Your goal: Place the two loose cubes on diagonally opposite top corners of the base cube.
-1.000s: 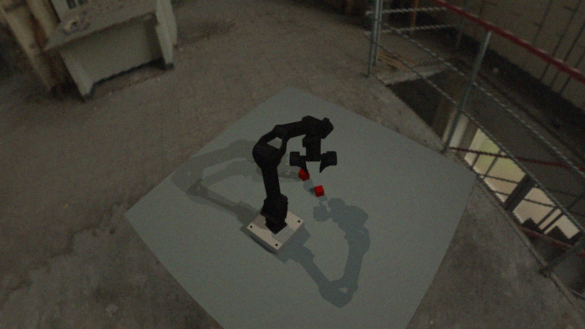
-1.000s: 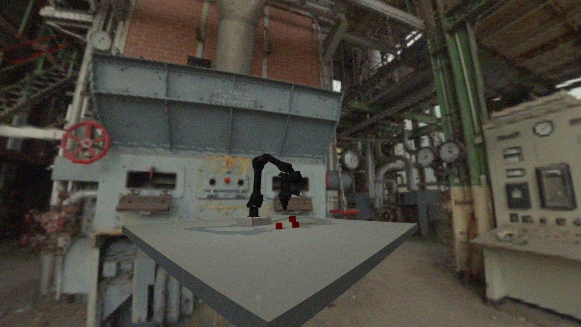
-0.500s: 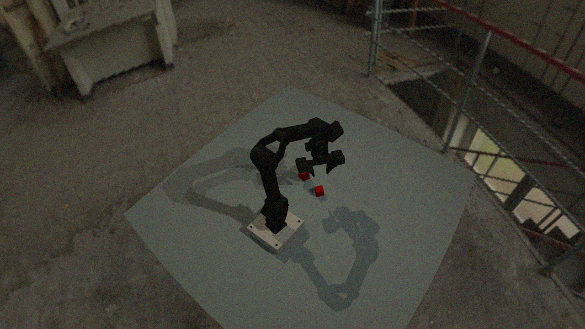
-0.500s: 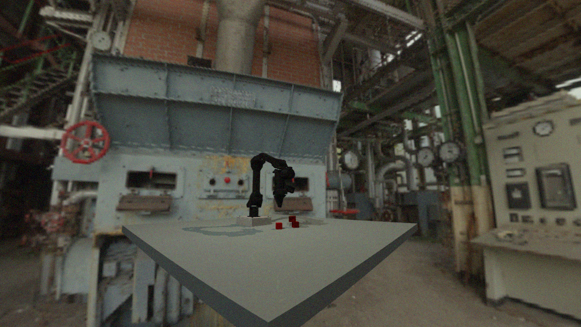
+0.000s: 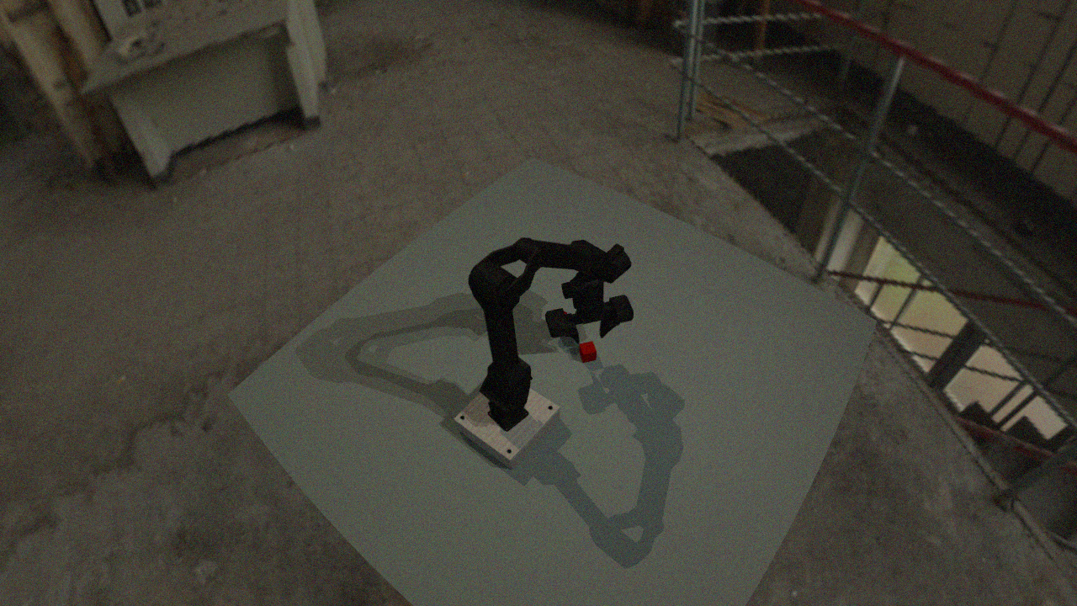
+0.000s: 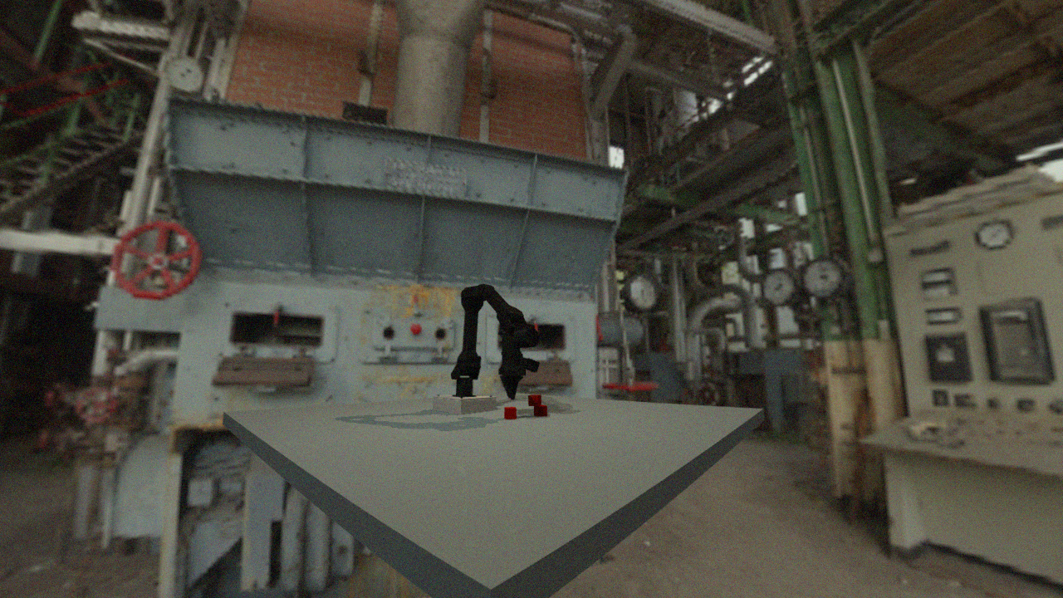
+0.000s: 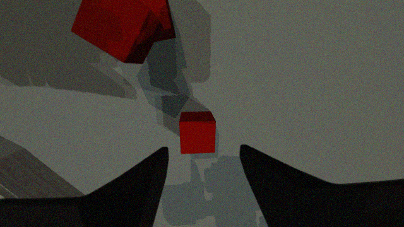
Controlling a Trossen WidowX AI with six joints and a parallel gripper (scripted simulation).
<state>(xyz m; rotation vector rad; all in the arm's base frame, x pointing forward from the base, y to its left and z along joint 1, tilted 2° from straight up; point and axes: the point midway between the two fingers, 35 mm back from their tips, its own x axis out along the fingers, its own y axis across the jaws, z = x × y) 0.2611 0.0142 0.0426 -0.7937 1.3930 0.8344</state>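
Now: the base cube 11 cm to the left of my gripper tip, 4 cm below it and 1 cm ahead of it.
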